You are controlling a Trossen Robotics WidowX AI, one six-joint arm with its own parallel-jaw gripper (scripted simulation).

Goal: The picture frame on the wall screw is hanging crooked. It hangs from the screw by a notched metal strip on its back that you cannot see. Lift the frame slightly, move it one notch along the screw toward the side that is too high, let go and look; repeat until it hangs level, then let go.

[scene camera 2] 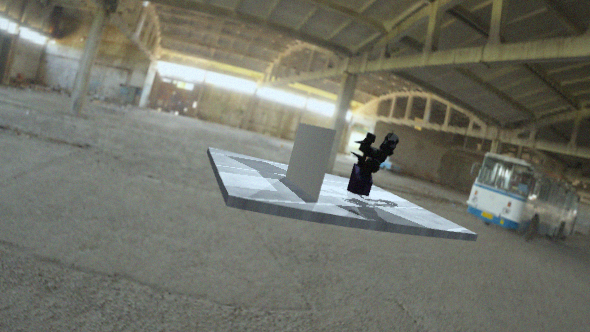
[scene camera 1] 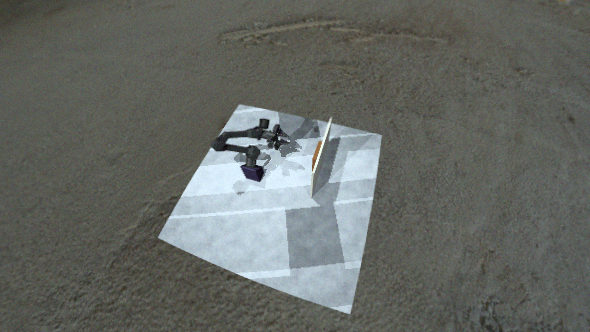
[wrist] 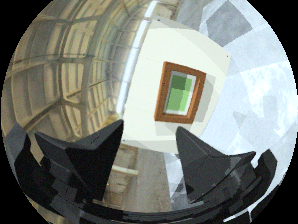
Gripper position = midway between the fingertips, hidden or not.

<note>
In view: the gripper (wrist: 150, 127), a picture frame (wrist: 179, 94) and a wall panel (scene camera 2: 313, 144).
The wall panel also shows in the wrist view (wrist: 166, 40). Scene camera 2 does not show the picture frame, which is hidden by the wall panel.
</note>
